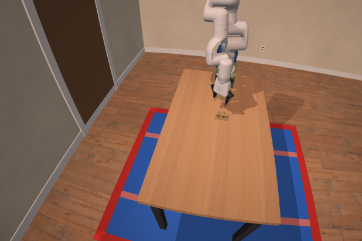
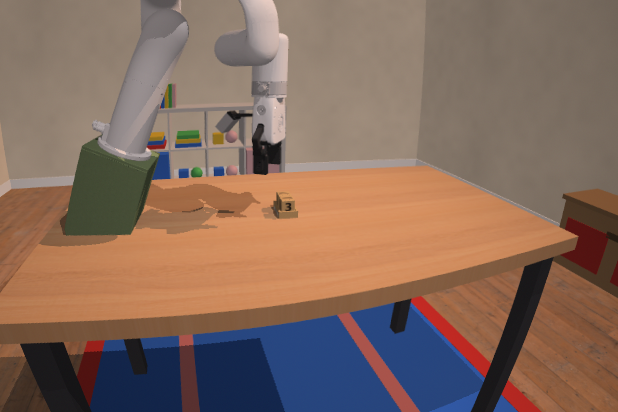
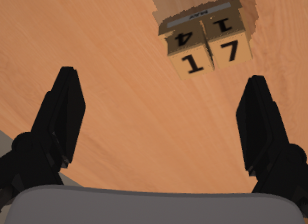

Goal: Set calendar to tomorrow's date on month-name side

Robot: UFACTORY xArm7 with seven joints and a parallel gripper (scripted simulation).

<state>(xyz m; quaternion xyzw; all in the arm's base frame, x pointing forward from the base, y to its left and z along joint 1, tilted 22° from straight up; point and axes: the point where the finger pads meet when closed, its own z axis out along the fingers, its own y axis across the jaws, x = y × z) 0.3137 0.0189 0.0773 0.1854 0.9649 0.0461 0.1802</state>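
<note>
Now: the wooden digit cube 10 cm below my hand, 5 cm ahead of it and 1 cm to the left of it. From my hand the other things lie so: low tray 11 cm below, 4 cm ahead, 3 cm to the left; then wooden cube 10 cm below, 4 cm to the left, 4 cm ahead.
</note>
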